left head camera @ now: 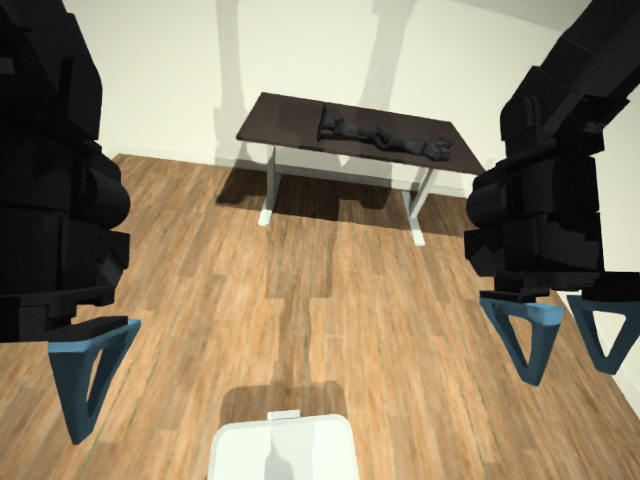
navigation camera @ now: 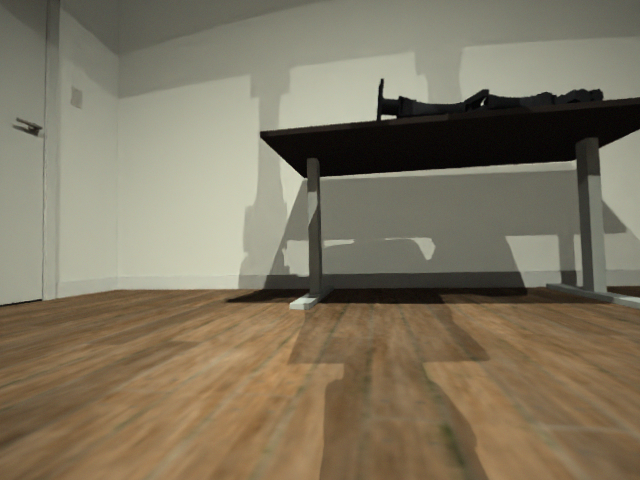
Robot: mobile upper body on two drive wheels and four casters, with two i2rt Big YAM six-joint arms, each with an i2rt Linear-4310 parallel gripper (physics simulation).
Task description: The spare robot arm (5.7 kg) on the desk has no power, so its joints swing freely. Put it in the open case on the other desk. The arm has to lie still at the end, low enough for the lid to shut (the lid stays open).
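Places are measured from the left arm's base along level axes (x ahead, y left, z up), in centimetres.
Where they show: left gripper, fingertip midpoint: (left head camera: 4, 444); right gripper, fingertip midpoint: (left head camera: 569, 378).
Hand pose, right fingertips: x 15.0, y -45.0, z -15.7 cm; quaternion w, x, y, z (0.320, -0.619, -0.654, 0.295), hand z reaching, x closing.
Observation:
After its pixels a point has its place.
The black spare robot arm (left head camera: 412, 146) (navigation camera: 434, 109) lies stretched out on the dark desk (left head camera: 286, 117) {x 195.4, y -24.8, z -68.9 cm} (navigation camera: 439, 147) {x 185.4, y -73.9, z -71.5 cm}, its flat base plate upright at the left end and its jointed far end to the right. The desk stands against the wall, well ahead and apart from both grippers. One blue finger (left head camera: 71, 382) {x 16.0, y -5.8, z -11.1 cm} of my left gripper shows at the lower left of the head view; that gripper is open, its other finger out of the picture. My right gripper (left head camera: 570, 376) {x 15.0, y -45.0, z -15.7 cm} is open and empty at the lower right. The open case and the other desk do not show.
The desk has pale legs (left head camera: 270, 180) {x 195.7, y -14.4, z -120.0 cm} (navigation camera: 314, 232) {x 195.6, y -14.8, z -108.6 cm} with feet on the wooden floor (left head camera: 310, 268) {x 124.1, y -42.9, z -141.0 cm} (navigation camera: 206, 392) {x 87.5, y -1.7, z -141.0 cm}. A white part of my base (left head camera: 330, 449) {x 20.7, y -39.1, z -115.0 cm} shows at the bottom of the head view. A door (navigation camera: 20, 196) {x 193.6, y 135.1, z -86.3 cm} is at the left in the navigation view.

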